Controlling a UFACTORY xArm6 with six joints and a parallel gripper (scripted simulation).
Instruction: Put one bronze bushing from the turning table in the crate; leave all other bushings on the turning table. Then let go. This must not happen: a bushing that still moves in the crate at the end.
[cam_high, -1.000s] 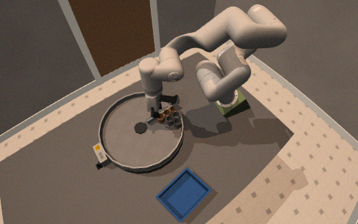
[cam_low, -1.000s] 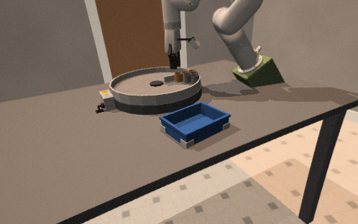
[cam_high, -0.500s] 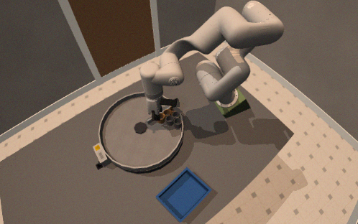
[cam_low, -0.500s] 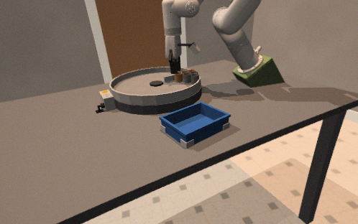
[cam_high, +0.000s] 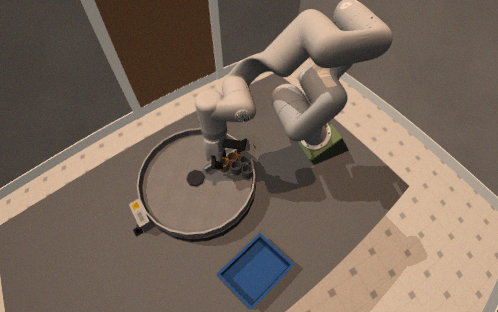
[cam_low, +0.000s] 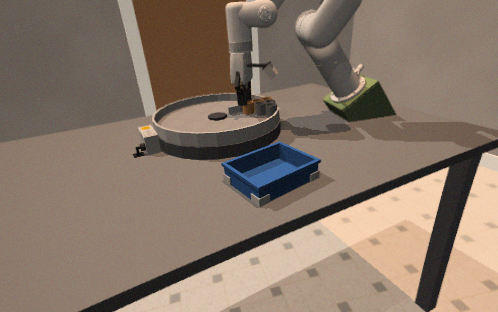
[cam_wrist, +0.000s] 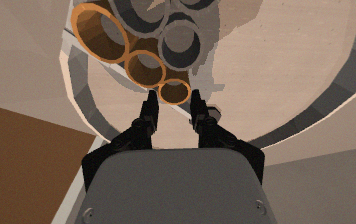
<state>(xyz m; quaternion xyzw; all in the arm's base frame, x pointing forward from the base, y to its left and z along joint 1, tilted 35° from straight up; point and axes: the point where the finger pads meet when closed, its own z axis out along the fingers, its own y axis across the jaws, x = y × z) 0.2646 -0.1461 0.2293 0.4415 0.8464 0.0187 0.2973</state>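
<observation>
Now: the blue crate 200 mm ahead of my hand, 320 mm to the left of it and 80 mm below it. The rest, counted from my hand: round grey turning table 90 mm ahead, 40 mm to the right, 50 mm below.
</observation>
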